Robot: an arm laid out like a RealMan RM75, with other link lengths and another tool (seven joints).
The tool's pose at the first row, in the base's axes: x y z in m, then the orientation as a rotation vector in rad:
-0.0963, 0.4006, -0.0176, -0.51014, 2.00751, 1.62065
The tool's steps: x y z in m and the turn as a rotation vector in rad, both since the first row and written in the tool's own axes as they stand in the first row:
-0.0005, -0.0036, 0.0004, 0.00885, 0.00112, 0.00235
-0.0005, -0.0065, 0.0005, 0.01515, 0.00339, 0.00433
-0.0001, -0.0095, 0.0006, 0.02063, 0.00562, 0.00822
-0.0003, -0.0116, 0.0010, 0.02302, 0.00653, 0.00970
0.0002, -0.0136, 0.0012, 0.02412, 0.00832, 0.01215
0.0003, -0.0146, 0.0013, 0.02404, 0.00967, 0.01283
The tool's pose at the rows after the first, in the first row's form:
-0.0938, 0.4002, -0.0202, -0.50571, 2.01594, 1.61251
-0.0921, 0.3997, -0.0225, -0.50361, 2.02317, 1.60695
-0.0906, 0.3991, -0.0251, -0.49999, 2.03085, 1.60339
-0.0892, 0.3990, -0.0267, -0.49855, 2.03404, 1.60169
-0.0884, 0.3988, -0.0286, -0.49748, 2.03750, 1.60202
-0.0879, 0.3987, -0.0295, -0.49810, 2.03881, 1.60257

